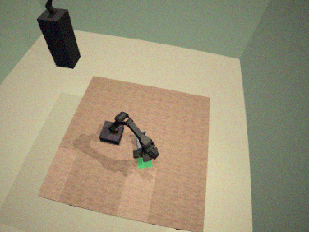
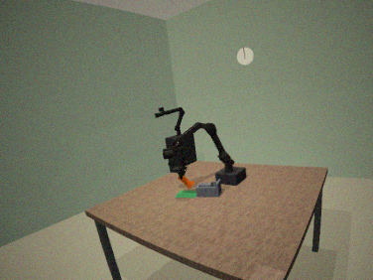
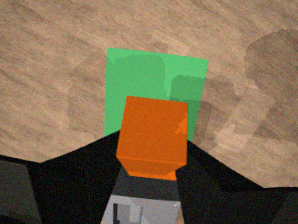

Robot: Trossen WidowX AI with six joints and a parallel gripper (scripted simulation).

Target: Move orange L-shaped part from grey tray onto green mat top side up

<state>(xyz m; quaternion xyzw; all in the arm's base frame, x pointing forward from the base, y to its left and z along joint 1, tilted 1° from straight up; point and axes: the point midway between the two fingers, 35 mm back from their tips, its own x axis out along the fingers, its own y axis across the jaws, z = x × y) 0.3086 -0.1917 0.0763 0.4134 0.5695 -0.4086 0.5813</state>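
My gripper tip is now 1 cm past the green mat, 2 cm to the right of it and 13 cm above it. Also, from my gripper tip: orange L-shaped part: 2 cm behind, 2 cm to the left, 3 cm below.
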